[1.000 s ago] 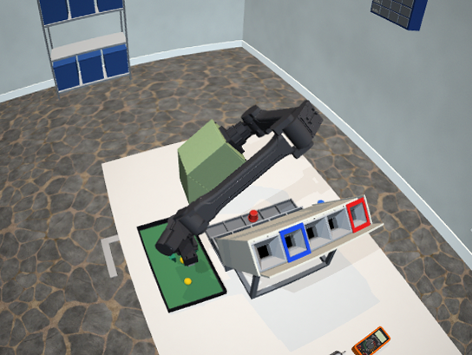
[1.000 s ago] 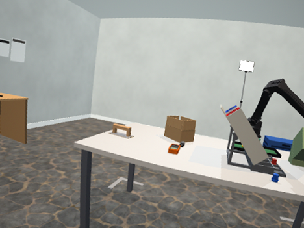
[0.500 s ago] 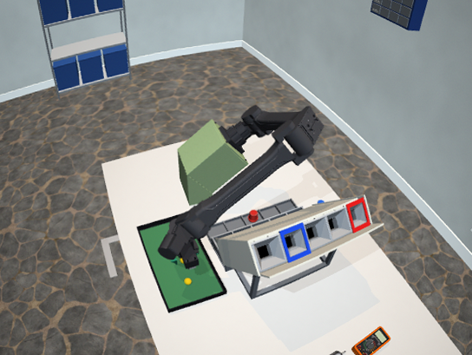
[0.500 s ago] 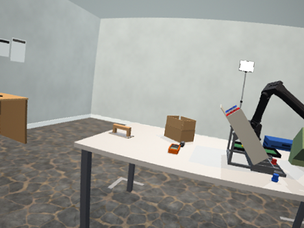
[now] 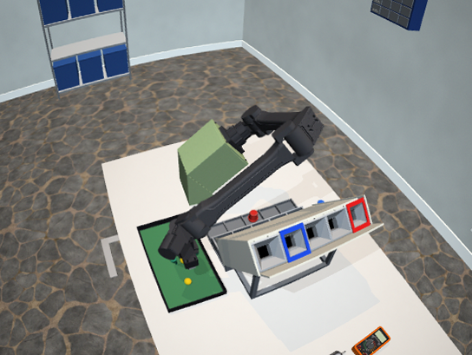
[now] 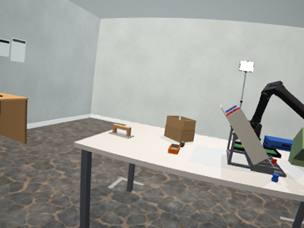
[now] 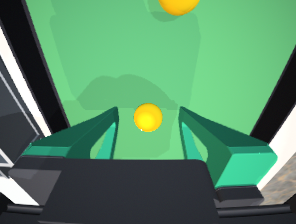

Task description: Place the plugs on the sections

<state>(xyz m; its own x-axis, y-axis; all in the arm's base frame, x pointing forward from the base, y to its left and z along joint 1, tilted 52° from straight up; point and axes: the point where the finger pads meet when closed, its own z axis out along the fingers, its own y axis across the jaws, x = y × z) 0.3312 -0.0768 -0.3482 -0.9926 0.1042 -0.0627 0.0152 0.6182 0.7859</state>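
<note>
The green tray is 20 mm behind my hand, 20 mm to the right of it and 20 mm below it. From my hand the other things lie so: beige cover (110 mm ahead, 310 mm to the left, 180 mm above); then orange multimeter (590 mm ahead, 410 mm to the left, 10 mm below).
</note>
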